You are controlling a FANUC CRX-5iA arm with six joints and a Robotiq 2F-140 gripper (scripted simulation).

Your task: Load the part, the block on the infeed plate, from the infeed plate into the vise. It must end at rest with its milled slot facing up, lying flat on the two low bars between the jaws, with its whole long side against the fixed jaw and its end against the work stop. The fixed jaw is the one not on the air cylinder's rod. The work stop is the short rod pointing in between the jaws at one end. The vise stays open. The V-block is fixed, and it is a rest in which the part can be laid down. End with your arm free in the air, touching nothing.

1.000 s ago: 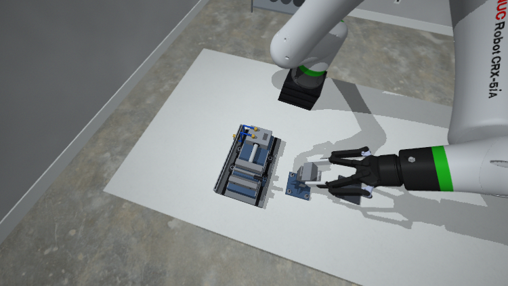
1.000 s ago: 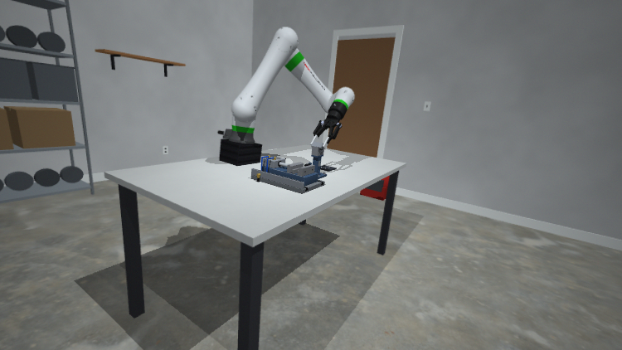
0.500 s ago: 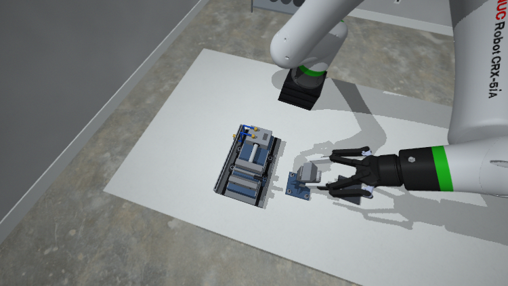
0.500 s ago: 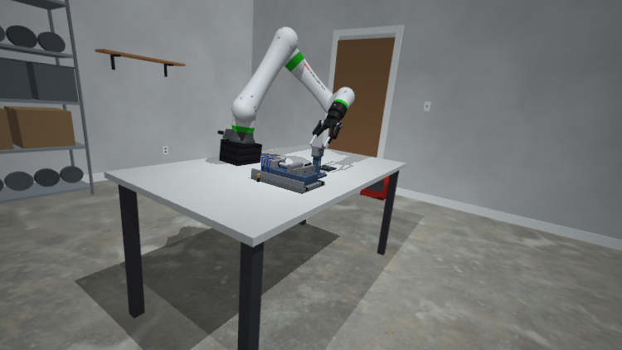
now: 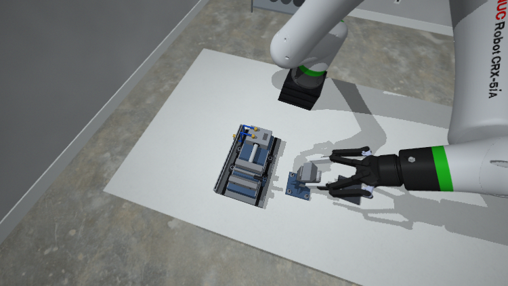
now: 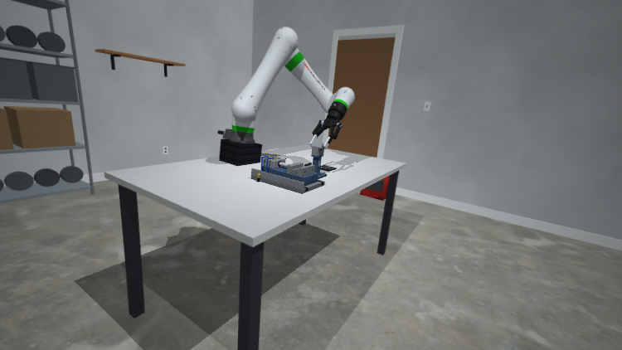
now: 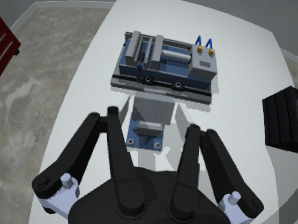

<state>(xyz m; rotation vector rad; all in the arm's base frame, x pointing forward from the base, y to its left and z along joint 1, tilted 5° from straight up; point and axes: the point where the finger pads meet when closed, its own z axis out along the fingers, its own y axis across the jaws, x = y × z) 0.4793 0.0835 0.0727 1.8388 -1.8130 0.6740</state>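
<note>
Right now my hand is 20 mm to the left of the part and 30 mm above it. Round my hand: air cylinder rod: 50 mm behind, 220 mm to the right, 100 mm below; vise: 30 mm behind, 220 mm to the right, 140 mm below; dark infeed plate: 40 mm behind, 180 mm to the left, 170 mm below.
</note>
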